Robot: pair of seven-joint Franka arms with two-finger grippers.
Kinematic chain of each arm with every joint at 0, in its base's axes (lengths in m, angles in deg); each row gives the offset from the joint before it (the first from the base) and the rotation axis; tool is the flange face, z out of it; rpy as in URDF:
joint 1: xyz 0 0 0.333 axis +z
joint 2: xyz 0 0 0 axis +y
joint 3: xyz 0 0 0.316 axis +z
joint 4: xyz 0.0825 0 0 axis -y
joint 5: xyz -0.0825 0 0.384 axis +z
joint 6: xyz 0 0 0 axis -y
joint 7: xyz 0.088 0 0 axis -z
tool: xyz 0 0 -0.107 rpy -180 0 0
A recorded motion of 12 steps. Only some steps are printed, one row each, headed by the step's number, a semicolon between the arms.
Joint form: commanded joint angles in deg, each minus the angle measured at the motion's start. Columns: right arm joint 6, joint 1, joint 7, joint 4, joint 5, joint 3, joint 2; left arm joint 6, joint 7, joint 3, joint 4, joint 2, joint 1, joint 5.
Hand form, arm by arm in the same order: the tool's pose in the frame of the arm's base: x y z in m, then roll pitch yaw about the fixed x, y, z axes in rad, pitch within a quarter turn. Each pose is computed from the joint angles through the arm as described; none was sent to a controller.
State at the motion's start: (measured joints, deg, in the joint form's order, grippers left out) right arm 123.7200 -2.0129 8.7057 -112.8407 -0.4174 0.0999 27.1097; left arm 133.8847 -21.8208 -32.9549 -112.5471 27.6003 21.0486 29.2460
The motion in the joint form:
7: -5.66 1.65 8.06 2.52 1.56 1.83 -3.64; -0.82 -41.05 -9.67 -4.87 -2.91 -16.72 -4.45
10: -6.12 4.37 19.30 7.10 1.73 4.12 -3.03; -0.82 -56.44 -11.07 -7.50 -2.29 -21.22 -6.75
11: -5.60 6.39 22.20 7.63 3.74 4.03 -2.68; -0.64 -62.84 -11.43 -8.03 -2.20 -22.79 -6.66
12: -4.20 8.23 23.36 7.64 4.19 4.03 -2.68; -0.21 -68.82 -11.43 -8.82 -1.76 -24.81 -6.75
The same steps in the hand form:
7: 0.5913 0.0166 0.2571 3.0880 0.2709 -0.2853; 0.4735 -0.3496 0.2762 -3.1210 -0.0143 0.1693
10: 0.6115 0.0693 0.2828 3.0832 0.2102 -0.3961; 0.4194 -0.3901 0.2579 -3.0986 0.0437 0.3525
11: 0.6122 0.0921 0.2835 3.1017 0.2115 -0.4311; 0.4033 -0.4029 0.2551 -3.0906 0.0432 0.4275
12: 0.6119 0.1124 0.2852 3.1157 0.1933 -0.4229; 0.3840 -0.4152 0.2474 -3.0771 0.0490 0.4943

